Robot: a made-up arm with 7 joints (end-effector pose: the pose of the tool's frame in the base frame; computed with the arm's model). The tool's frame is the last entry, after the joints. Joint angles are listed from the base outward.
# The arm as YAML. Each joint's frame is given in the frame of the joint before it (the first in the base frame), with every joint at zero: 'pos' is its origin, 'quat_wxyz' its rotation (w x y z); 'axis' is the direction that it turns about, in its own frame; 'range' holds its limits. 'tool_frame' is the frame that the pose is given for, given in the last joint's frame.
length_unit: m
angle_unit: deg
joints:
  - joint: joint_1
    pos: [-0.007, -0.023, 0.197]
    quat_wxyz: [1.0, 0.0, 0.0, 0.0]
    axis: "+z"
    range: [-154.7, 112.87]
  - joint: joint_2
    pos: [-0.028, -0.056, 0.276]
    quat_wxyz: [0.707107, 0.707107, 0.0, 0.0]
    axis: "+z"
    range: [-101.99, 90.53]
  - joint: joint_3
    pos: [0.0, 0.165, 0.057]
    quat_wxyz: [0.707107, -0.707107, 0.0, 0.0]
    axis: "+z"
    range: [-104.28, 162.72]
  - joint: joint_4
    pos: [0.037, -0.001, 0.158]
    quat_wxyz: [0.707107, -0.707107, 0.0, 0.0]
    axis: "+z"
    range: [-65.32, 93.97]
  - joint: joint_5
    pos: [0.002, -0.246, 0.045]
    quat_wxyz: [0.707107, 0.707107, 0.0, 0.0]
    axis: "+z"
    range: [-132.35, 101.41]
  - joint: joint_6
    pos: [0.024, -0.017, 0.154]
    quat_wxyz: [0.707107, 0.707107, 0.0, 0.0]
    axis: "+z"
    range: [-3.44, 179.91]
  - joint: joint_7
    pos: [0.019, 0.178, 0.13]
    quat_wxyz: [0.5, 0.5, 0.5, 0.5]
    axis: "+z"
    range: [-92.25, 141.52]
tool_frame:
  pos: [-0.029, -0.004, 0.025]
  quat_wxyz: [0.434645, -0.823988, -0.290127, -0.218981]
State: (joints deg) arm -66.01 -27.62 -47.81 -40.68 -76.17 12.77 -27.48
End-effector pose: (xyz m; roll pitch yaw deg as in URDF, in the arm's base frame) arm 0.1669 0.0552 1.1949 135.54 -80.39 89.46
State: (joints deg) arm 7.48 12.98 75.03 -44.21 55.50 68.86 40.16
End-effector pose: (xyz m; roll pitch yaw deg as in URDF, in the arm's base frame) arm -0.1008 -0.4511 1.1746 -67.80 -69.03 -39.31
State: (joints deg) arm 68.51 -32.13 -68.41 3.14 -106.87 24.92 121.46
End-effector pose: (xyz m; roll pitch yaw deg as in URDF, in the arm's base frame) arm 0.2220 0.4546 1.2159 -155.33 -13.14 -137.25
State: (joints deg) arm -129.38 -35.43 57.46 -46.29 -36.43 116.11 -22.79
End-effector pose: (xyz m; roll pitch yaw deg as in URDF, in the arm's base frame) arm -0.3787 0.1931 0.9451 -170.97 -9.32 65.56
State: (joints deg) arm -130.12 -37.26 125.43 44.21 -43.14 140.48 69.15
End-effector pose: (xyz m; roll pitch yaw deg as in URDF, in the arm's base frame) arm -0.2157 -0.2176 1.0537 -113.71 -27.63 -139.34
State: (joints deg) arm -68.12 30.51 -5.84 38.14 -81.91 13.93 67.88
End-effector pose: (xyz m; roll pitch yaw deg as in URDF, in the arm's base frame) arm -0.2117 0.1056 1.3555 141.11 -12.37 153.45
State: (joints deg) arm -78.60 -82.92 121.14 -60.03 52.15 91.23 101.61
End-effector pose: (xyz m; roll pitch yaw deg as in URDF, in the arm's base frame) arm -0.2199 -0.6224 0.2263 -12.26 1.22 -83.65
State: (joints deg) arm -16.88 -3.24 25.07 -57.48 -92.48 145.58 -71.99
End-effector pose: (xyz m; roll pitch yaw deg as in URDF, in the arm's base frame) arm -0.3631 -0.0154 0.8290 143.91 -30.27 68.43
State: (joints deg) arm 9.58 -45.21 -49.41 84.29 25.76 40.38 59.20
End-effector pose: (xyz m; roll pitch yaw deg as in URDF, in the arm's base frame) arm 0.5483 -0.5554 0.5070 64.88 24.54 -112.04
